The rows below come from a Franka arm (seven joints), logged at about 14 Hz.
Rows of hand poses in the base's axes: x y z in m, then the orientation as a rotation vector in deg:
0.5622 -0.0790 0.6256 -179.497 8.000 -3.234
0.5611 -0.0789 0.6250 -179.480 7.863 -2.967
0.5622 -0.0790 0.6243 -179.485 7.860 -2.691
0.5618 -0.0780 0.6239 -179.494 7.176 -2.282
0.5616 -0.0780 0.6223 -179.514 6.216 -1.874
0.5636 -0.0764 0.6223 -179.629 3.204 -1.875
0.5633 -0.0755 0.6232 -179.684 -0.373 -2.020
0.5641 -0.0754 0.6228 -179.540 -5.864 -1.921
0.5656 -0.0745 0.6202 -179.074 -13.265 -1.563
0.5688 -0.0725 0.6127 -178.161 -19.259 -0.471
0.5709 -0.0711 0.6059 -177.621 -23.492 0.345
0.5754 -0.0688 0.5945 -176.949 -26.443 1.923
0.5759 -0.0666 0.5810 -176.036 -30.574 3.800
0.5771 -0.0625 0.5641 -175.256 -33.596 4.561
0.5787 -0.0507 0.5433 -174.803 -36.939 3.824
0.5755 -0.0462 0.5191 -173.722 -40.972 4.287
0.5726 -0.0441 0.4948 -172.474 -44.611 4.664
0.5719 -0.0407 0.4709 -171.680 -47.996 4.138
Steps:
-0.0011 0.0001 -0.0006 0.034 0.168 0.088
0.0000 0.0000 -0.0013 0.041 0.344 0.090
-0.0004 0.0010 -0.0017 0.070 0.603 0.527
-0.0006 0.0010 -0.0033 0.091 0.861 1.141
0.0014 0.0026 -0.0033 0.020 0.858 3.062
0.0011 0.0035 -0.0024 -0.053 0.762 5.343
0.0019 0.0036 -0.0028 -0.064 0.812 8.847
0.0034 0.0045 -0.0054 -0.064 1.022 13.579
0.0066 0.0065 -0.0129 0.272 1.689 17.454
0.0087 0.0079 -0.0197 0.279 2.200 20.185
0.0132 0.0102 -0.0311 0.536 3.198 22.122
0.0137 0.0124 -0.0446 0.757 4.392 24.835
0.0149 0.0165 -0.0615 0.954 4.873 26.836
0.0165 0.0283 -0.0823 0.695 4.395 28.993
0.0133 0.0328 -0.1065 0.831 4.682 31.672
0.0104 0.0349 -0.1308 1.135 4.911 34.139
0.0097 0.0383 -0.1547 0.982 4.564 36.372

